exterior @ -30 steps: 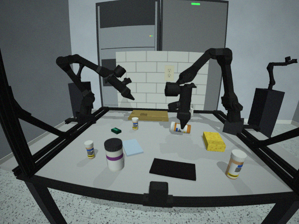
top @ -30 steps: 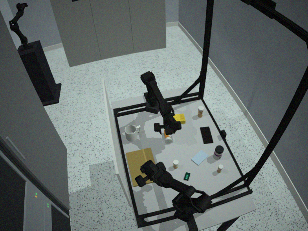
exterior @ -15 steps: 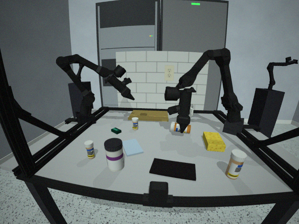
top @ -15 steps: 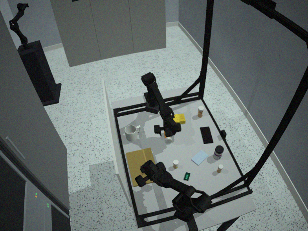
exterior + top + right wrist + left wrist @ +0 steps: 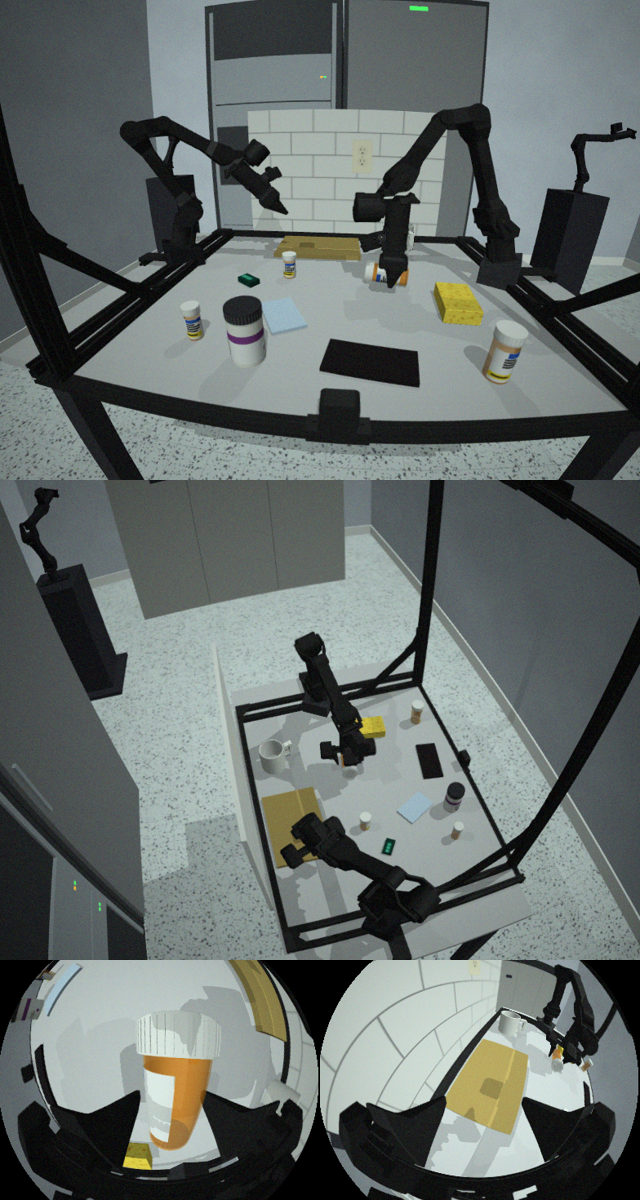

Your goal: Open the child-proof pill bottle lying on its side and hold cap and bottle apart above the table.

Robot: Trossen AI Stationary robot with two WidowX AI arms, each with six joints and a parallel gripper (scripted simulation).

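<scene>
Now: right hand 1 cm past the pill bottle, 1 cm to the right of it and 2 cm above it. Also, from my right hand: blue pad: 17 cm behind, 24 cm to the left, 4 cm below; cardboard sheet: 22 cm ahead, 21 cm to the left, 3 cm below; black mat: 29 cm behind, 6 cm to the left, 4 cm below.
</scene>
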